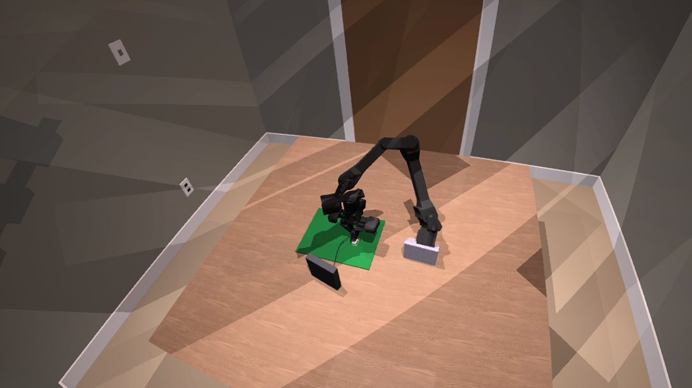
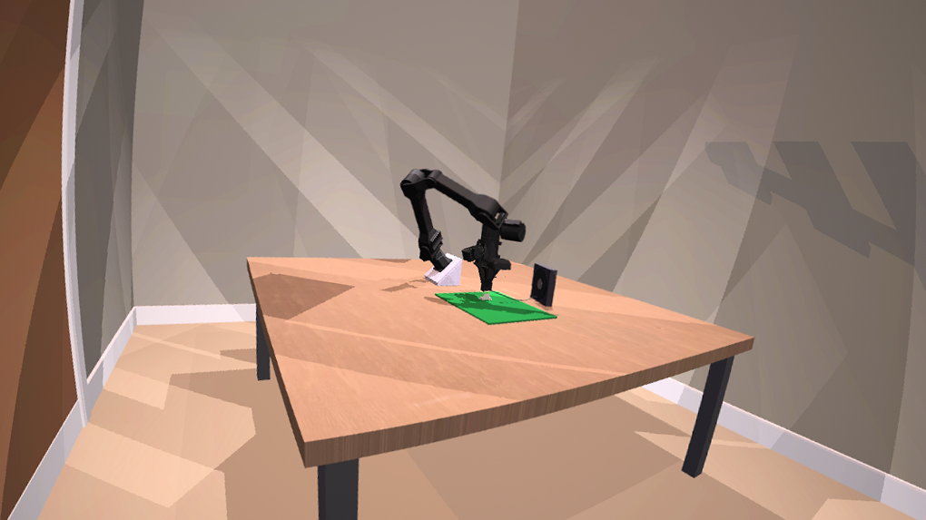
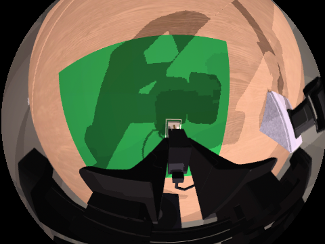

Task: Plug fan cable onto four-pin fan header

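Now: the black plug 10 mm to the left of my gripper tip and 10 mm above it. The rest, counted from my gripper tip: black fan 40 mm ahead, 190 mm to the left, 20 mm above; green board 70 mm ahead, 60 mm below.
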